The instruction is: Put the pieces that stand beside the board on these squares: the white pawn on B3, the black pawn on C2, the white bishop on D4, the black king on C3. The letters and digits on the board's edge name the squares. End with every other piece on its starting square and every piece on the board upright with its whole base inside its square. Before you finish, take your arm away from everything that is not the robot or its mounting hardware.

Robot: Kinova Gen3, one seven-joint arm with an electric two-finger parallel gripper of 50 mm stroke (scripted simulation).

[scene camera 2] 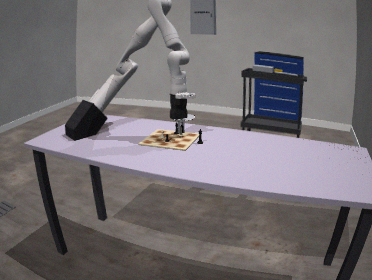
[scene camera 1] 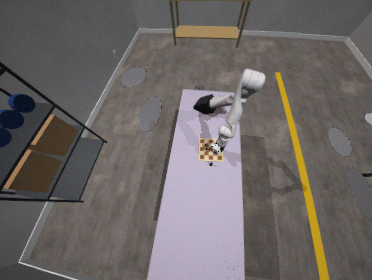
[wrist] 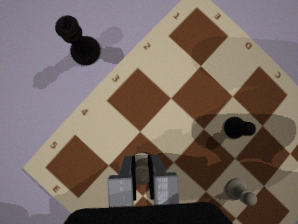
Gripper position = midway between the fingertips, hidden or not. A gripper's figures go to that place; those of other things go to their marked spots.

Scene:
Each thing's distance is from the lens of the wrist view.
my gripper (wrist: 141,169): 0.17 m
black king (wrist: 85,50): 0.19 m

